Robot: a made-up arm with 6 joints.
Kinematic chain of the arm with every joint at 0, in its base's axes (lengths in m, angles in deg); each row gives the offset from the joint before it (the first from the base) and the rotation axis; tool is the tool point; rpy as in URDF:
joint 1: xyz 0.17 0 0.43 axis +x
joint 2: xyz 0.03 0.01 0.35 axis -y
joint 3: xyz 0.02 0 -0.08 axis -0.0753 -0.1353 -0.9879
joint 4: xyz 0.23 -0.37 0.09 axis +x
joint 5: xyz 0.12 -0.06 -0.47 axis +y
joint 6: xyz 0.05 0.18 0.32 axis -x
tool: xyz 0 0.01 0.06 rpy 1.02 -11.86 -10.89
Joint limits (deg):
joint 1: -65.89..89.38
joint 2: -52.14..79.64
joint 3: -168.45..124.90
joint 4: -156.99..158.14
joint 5: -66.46..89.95
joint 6: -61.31..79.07
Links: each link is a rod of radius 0.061 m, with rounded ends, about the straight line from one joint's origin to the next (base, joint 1, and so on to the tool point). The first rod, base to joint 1, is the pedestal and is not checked.
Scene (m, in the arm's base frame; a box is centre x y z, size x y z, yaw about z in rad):
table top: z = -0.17
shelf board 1: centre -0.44 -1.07 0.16 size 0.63 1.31 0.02 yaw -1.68
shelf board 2: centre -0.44 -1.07 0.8 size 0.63 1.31 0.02 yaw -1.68
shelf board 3: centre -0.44 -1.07 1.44 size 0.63 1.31 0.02 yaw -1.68
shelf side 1: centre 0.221 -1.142 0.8 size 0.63 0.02 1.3 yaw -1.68
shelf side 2: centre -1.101 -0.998 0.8 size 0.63 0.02 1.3 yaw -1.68
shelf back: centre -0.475 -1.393 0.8 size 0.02 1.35 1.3 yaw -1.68
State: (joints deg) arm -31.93 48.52 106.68 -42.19 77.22 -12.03
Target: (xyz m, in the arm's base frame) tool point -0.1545 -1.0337 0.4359
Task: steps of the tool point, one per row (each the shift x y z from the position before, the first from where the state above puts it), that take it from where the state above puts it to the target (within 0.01 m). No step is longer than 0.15 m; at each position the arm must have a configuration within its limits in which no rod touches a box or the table.
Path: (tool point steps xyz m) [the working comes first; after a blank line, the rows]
Joints at the target: 4.18 27.87 64.96 -80.95 89.95 -12.96
Straight joint move there: clear.

1: -0.0757 -0.0874 -0.0011
2: -0.0356 -0.1087 0.0091
3: 0.0327 -0.1318 0.0000

